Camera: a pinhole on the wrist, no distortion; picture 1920 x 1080 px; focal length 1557.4 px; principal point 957.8 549.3 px. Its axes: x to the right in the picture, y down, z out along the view. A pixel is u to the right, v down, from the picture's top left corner.
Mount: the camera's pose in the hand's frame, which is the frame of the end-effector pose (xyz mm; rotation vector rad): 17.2 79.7 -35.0 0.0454 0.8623 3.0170
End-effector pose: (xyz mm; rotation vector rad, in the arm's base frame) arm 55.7 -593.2 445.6 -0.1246 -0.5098 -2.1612
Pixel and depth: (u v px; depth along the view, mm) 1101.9 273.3 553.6
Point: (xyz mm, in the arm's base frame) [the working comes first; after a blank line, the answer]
In the camera's frame: 51.2 -98.1 553.6

391.9 -663.2 933.5
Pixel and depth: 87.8 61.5 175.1
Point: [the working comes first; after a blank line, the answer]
In the camera's frame: -97.8 -54.8 175.1

148.2 -764.0 620.8
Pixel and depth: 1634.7 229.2 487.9
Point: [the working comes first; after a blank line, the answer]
In the camera's frame: 212.1 -100.3 487.9

470.3 -545.9 832.1
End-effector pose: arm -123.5 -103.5 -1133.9 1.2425 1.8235 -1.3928
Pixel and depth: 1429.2 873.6 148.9
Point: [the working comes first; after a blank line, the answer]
In the camera's frame: 45.1 31.0 148.9

-8.1 -207.4 -1210.6
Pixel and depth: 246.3 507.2 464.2
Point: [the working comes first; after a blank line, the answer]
In the camera's frame: -212.1 -12.5 464.2

25.5 -327.6 -1600.3
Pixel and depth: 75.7 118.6 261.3
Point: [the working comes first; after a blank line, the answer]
In the camera's frame: -148.0 -72.3 261.3

30.6 -165.6 -1450.1
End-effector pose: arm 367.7 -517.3 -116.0 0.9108 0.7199 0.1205
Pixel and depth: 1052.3 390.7 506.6
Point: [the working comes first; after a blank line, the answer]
In the camera's frame: 30.7 -51.6 506.6

672.6 -523.0 326.7
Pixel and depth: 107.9 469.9 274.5
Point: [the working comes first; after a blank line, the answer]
In the camera's frame: -149.8 -14.0 274.5

662.2 -429.7 45.5
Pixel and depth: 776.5 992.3 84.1
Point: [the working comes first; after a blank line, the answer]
In the camera's frame: -9.8 23.9 84.1

440.7 -474.3 -33.4
